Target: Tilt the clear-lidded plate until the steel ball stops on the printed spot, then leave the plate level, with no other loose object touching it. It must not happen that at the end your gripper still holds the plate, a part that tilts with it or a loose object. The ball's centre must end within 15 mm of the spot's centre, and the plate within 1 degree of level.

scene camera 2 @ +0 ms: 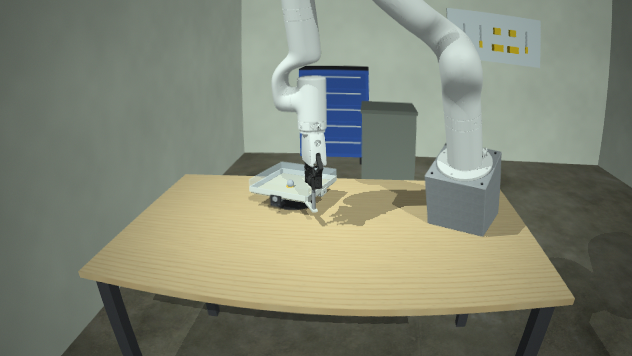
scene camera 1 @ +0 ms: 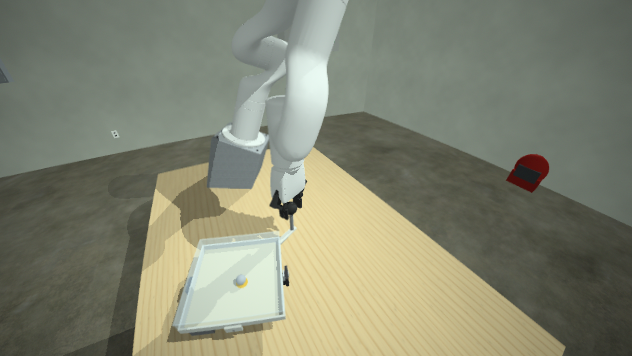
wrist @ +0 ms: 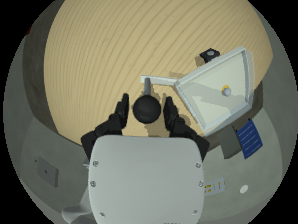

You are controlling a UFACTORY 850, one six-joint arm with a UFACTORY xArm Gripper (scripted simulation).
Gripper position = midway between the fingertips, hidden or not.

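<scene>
Clear-lidded plate [scene camera 2: 285, 179]. My gripper [scene camera 1: 291, 212]. Wrist view, gripper too [wrist: 146, 101].
</scene>
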